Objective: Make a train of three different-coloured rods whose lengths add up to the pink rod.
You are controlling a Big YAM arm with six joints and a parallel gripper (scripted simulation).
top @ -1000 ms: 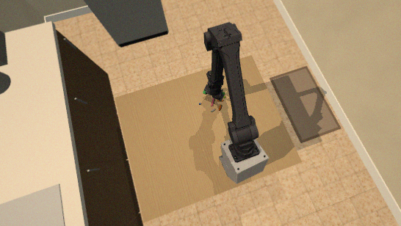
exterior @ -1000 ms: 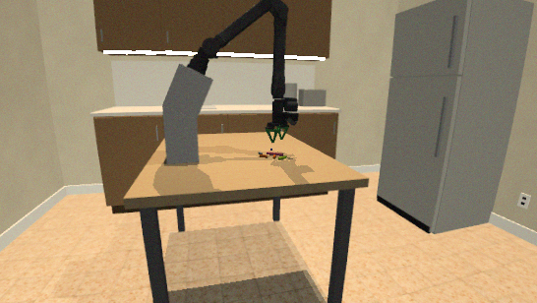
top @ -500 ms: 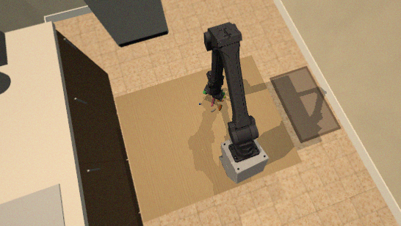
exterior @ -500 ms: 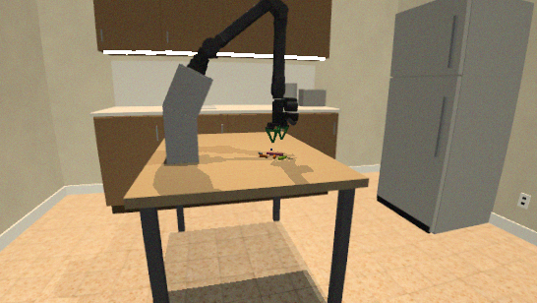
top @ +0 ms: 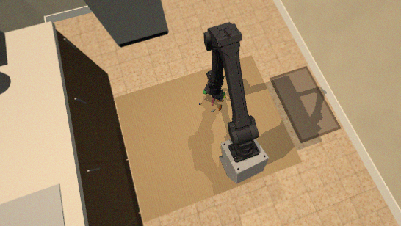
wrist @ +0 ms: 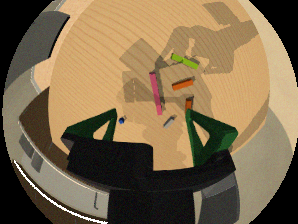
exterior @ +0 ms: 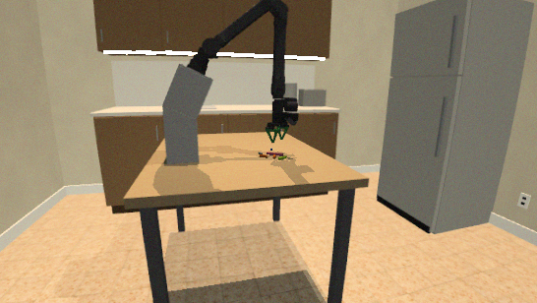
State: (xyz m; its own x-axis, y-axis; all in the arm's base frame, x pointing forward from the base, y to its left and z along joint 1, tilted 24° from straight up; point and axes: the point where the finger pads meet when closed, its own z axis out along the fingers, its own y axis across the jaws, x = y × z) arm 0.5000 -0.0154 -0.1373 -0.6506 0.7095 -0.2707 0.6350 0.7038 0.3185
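My gripper is now 100 mm to the right of the blue rod and 80 mm above it. Also, from my hand: lime rod 80 mm to the right, 80 mm below; grey rod 80 mm below, 80 mm behind, 30 mm to the left; pink rod 80 mm below, 10 mm behind.
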